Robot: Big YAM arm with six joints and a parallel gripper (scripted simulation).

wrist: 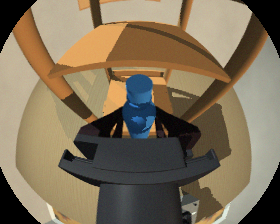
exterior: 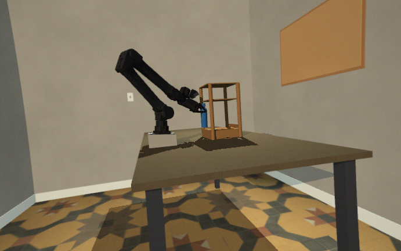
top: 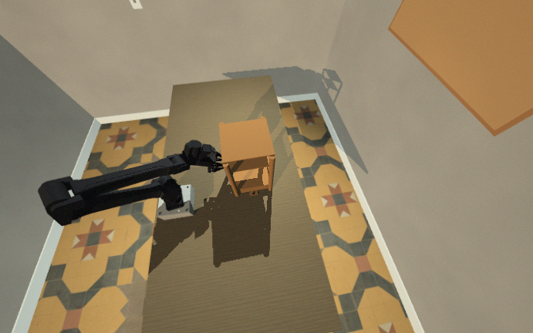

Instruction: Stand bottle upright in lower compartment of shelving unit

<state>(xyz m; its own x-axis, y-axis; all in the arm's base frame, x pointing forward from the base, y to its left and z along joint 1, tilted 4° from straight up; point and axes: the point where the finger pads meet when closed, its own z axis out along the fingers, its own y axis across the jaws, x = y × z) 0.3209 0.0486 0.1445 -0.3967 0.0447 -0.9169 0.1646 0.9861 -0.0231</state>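
Now: hand 12 cm short of the wooden shelving unit, 2 cm to the left of it and 1 cm above it. Also, from my hand: blue bottle (right at my hand).
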